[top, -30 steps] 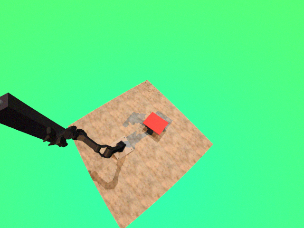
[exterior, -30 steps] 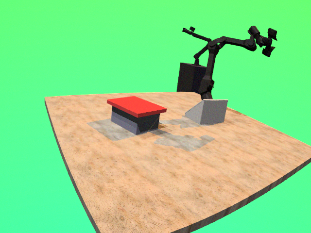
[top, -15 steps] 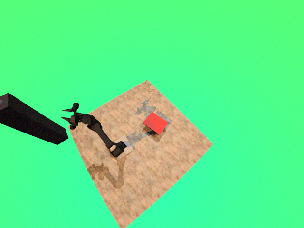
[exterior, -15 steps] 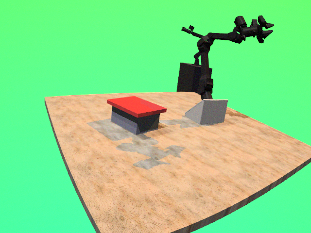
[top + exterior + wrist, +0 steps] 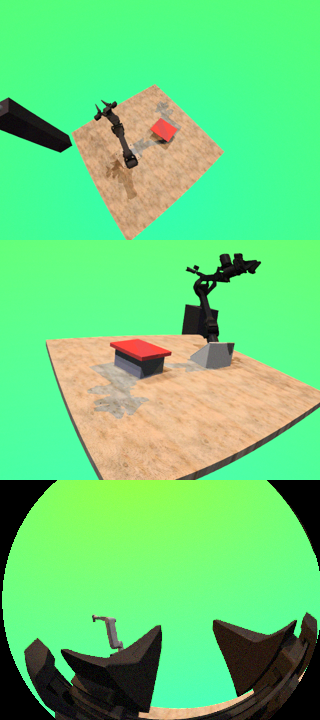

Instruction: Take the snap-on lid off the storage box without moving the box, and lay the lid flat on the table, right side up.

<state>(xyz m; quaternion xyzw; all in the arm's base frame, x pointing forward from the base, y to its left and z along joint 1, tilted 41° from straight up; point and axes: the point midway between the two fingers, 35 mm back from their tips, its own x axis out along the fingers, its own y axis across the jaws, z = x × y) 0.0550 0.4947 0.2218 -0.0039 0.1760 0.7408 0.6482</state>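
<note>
The flat red lid is 51 cm below my gripper tip, 41 cm ahead of it and 29 cm to the right of it. From my gripper tip the other things lie so: grey storage box 56 cm below, 41 cm ahead, 29 cm to the right.
</note>
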